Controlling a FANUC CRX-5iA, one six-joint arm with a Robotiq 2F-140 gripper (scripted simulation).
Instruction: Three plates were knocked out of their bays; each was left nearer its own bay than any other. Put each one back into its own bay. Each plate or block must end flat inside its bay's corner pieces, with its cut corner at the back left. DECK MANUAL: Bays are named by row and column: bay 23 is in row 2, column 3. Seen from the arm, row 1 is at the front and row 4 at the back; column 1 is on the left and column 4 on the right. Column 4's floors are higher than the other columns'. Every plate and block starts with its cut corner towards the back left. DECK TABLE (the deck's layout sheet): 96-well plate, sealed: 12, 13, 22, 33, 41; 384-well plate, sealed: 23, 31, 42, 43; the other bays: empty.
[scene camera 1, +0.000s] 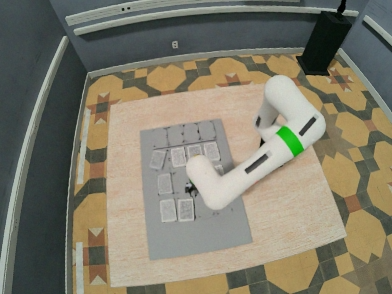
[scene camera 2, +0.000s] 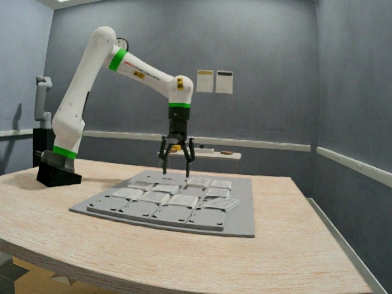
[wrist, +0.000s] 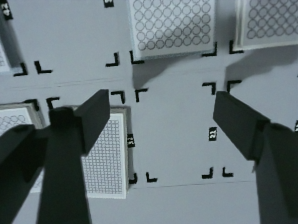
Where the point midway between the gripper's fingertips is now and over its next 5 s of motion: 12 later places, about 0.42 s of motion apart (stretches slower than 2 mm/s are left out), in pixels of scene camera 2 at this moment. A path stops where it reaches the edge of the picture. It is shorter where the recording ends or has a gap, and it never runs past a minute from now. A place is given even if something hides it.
My gripper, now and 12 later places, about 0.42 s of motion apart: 175, 175; 185, 175; 194, 174; 199, 174; 199, 176; 199, 178; 198, 181; 198, 182; 198, 183; 198, 182; 198, 182; 198, 181; 199, 178
